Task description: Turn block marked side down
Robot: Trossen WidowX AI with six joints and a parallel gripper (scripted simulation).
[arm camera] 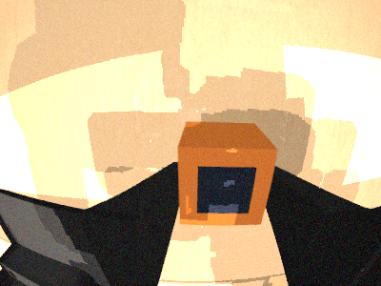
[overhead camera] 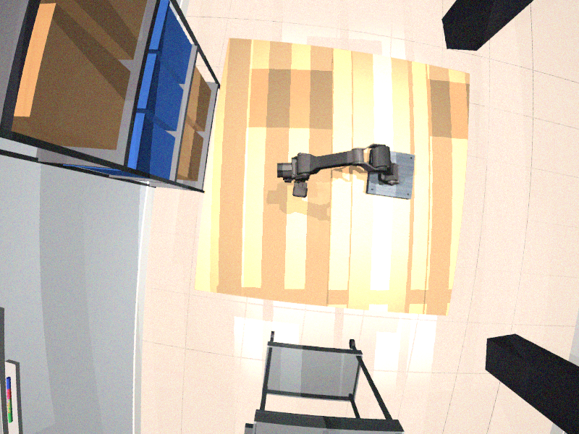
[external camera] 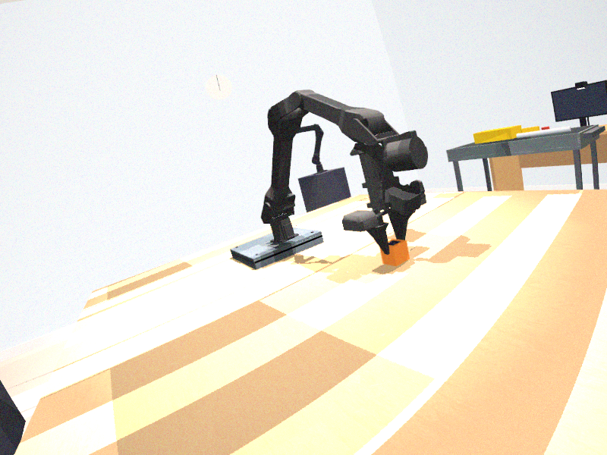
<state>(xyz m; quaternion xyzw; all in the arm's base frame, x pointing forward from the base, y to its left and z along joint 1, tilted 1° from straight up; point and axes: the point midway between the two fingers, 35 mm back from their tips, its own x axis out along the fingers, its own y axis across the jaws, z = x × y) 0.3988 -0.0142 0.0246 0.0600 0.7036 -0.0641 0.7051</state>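
Right now my gripper tip is 1 cm below the block.
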